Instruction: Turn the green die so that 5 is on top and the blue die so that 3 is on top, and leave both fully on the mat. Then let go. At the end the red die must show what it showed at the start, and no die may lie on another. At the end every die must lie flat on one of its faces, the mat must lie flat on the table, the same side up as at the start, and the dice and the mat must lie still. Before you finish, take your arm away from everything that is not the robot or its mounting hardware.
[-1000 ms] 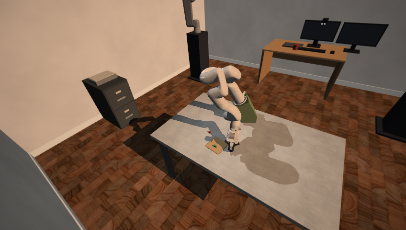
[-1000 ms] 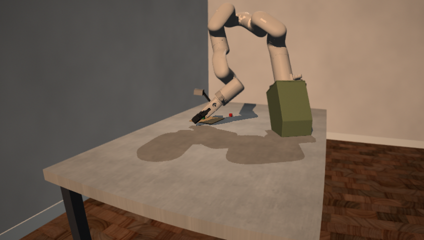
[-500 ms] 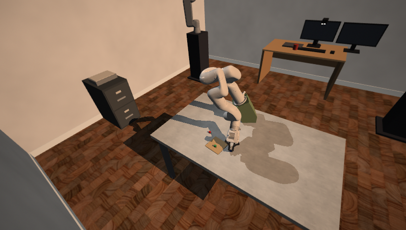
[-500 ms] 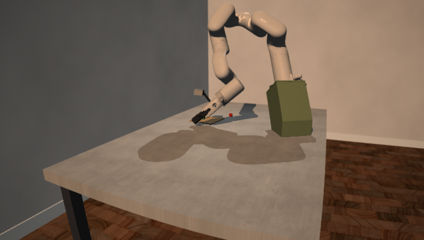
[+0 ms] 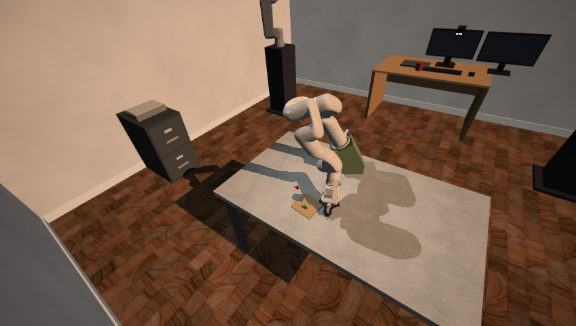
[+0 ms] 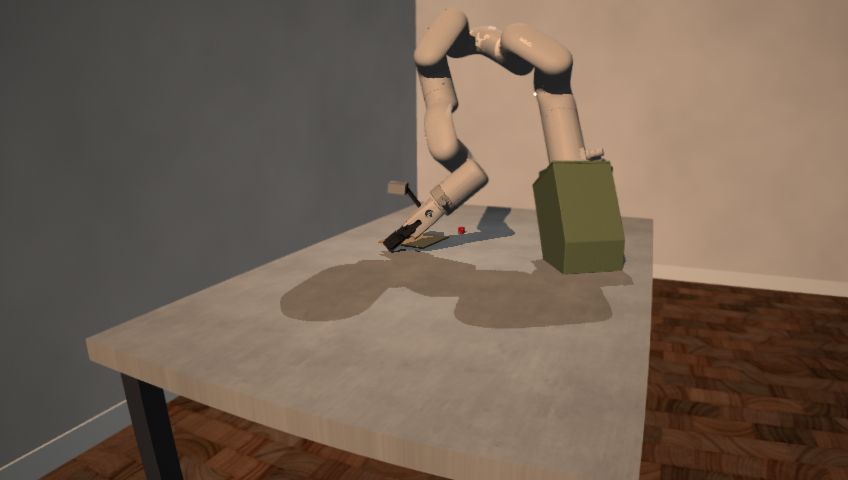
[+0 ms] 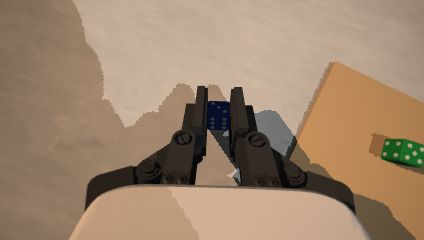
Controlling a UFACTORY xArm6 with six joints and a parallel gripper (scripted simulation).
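Now: hand 1 cm short of the blue die and 1 cm above it. The rest, counted from my hand: tan mat: 1 cm ahead, 13 cm to the right, 2 cm below; then green die: 3 cm ahead, 13 cm to the right, 1 cm below; then red die: 8 cm behind, 26 cm to the right, 2 cm below.
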